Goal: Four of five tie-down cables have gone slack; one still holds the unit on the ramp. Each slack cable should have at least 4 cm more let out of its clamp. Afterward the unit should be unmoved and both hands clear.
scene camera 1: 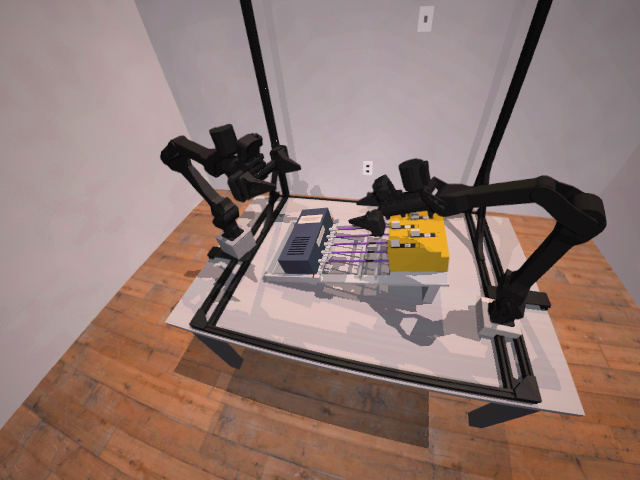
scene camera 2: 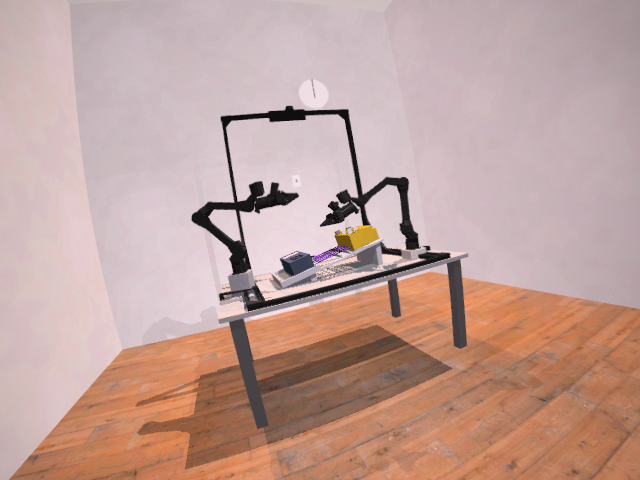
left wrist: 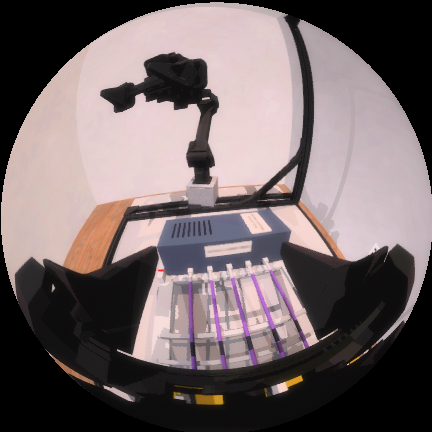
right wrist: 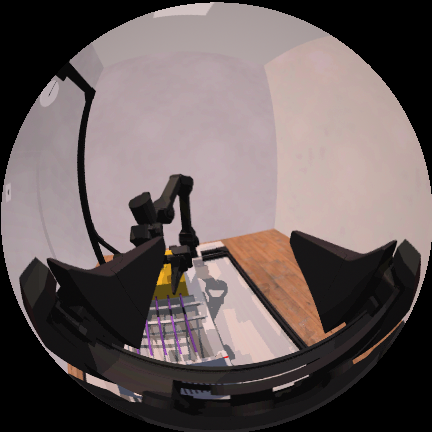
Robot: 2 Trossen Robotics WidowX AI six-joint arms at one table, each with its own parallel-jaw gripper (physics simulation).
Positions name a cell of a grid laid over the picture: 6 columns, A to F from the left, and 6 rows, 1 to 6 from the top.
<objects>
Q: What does my left gripper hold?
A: Nothing.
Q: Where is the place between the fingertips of my right gripper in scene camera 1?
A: C3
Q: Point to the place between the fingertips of my right gripper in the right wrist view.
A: D4
</objects>
